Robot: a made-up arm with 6 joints. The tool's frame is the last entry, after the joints.
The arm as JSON. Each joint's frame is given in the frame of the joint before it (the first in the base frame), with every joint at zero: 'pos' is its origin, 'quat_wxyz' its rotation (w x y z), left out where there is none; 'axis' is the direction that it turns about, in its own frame. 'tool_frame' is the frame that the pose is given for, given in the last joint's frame.
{
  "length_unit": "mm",
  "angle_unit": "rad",
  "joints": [
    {
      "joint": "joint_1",
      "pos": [
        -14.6,
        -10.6,
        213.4
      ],
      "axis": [
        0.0,
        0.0,
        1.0
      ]
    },
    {
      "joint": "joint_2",
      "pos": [
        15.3,
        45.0,
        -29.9
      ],
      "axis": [
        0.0,
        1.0,
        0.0
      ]
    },
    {
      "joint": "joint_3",
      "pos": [
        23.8,
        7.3,
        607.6
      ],
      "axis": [
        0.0,
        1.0,
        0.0
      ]
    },
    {
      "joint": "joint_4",
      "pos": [
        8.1,
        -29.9,
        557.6
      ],
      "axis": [
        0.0,
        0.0,
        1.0
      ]
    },
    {
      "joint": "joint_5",
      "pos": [
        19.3,
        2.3,
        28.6
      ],
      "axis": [
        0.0,
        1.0,
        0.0
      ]
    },
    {
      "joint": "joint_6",
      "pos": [
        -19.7,
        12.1,
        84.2
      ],
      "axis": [
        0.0,
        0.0,
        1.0
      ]
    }
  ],
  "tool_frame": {
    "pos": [
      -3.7,
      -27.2,
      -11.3
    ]
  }
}
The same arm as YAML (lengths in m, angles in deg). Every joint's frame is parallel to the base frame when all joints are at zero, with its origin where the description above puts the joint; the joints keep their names.
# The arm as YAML. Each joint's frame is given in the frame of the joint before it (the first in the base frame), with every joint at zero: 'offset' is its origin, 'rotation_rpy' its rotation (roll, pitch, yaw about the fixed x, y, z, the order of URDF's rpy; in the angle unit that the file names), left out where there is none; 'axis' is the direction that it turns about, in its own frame. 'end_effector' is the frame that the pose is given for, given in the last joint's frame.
length_unit: m
angle_unit: deg
chain:
  - id: joint_1
    offset: [-0.0146, -0.0106, 0.2134]
    axis: [0.0, 0.0, 1.0]
  - id: joint_2
    offset: [0.0153, 0.045, -0.0299]
    axis: [0.0, 1.0, 0.0]
  - id: joint_3
    offset: [0.0238, 0.0073, 0.6076]
    axis: [0.0, 1.0, 0.0]
  - id: joint_4
    offset: [0.0081, -0.0299, 0.5576]
    axis: [0.0, 0.0, 1.0]
  - id: joint_5
    offset: [0.0193, 0.0023, 0.0286]
    axis: [0.0, 1.0, 0.0]
  - id: joint_6
    offset: [-0.0197, 0.0121, 0.0842]
    axis: [0.0, 0.0, 1.0]
end_effector:
  offset: [-0.0037, -0.0272, -0.0113]

